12 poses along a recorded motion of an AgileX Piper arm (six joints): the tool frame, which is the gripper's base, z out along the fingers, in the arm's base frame.
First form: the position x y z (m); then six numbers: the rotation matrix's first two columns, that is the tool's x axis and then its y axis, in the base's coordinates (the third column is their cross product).
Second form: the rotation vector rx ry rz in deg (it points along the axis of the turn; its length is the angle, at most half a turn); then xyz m. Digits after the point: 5 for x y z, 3 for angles.
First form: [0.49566 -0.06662 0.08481 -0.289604 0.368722 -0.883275 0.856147 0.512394 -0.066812]
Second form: [58.014 107.329 -39.898 0.49566 -0.06662 0.08481]
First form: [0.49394 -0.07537 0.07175 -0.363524 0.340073 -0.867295 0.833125 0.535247 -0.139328]
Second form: [54.733 110.878 -42.573 0.49394 -0.07537 0.07175]
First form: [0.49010 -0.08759 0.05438 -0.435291 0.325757 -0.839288 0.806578 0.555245 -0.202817]
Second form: [52.141 114.886 -44.576 0.49010 -0.08759 0.05438]
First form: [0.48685 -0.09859 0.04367 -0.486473 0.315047 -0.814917 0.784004 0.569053 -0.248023]
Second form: [50.209 117.835 -46.030 0.48685 -0.09859 0.04367]
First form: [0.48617 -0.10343 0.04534 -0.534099 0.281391 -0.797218 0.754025 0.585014 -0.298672]
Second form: [46.968 119.923 -48.052 0.48617 -0.10343 0.04534]
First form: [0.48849 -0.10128 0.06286 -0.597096 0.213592 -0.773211 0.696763 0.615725 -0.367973]
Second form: [40.806 122.339 -50.492 0.48849 -0.10128 0.06286]
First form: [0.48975 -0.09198 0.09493 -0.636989 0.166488 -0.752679 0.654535 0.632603 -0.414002]
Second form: [36.570 123.895 -52.131 0.48975 -0.09198 0.09493]
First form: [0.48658 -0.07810 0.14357 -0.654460 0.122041 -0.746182 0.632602 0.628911 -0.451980]
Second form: [33.659 123.645 -54.407 0.48658 -0.07810 0.14357]
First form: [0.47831 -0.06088 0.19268 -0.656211 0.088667 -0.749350 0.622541 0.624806 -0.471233]
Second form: [31.774 122.692 -55.710 0.47831 -0.06088 0.19268]
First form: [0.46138 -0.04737 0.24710 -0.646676 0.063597 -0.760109 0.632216 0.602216 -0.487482]
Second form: [31.359 120.717 -57.835 0.46138 -0.04737 0.24710]
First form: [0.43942 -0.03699 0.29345 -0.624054 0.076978 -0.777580 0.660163 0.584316 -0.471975]
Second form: [33.463 119.112 -58.100 0.43942 -0.03699 0.29345]
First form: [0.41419 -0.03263 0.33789 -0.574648 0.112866 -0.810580 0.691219 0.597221 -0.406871]
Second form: [36.396 117.372 -54.360 0.41419 -0.03263 0.33789]
